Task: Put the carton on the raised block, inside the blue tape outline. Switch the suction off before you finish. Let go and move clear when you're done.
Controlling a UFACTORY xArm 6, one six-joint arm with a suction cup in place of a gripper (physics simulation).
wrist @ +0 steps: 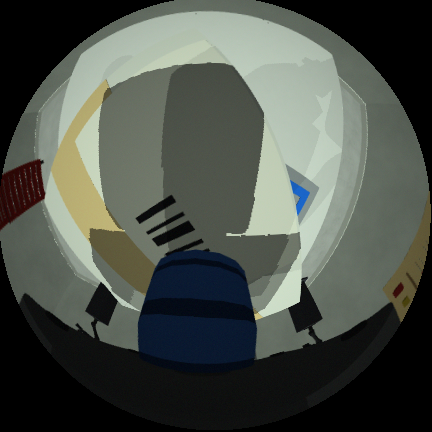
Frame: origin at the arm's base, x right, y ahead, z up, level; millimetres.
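Where they show: end effector, tool point: (203,259).
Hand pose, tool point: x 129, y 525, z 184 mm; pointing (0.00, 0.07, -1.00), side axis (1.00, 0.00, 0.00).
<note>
After its pixels a point has its place.
The carton (132,150), pale with a tan tape band and black bars, fills the middle of the wrist view, partly in shadow. My gripper (199,265), a dark blue suction cup, is against the carton's face beside the black bars and holds it. The contact itself is hidden behind the cup. Part of the blue tape outline (301,191) {x 256, y 532, z 81 mm} shows past the carton's right edge, on the grey raised block (312,199) {x 282, y 522, z 81 mm}. The carton hides the rest of the block, and the gap between carton and block cannot be told.
A pale table top (285,45) {x 317, y 927, z -39 mm} spreads behind the carton. A dark red ribbed object (22,192) is at the far left. A tan panel (412,275) with red and yellow marks is at the right edge. Two small black panels (101,304) (305,312) stand low on either side.
</note>
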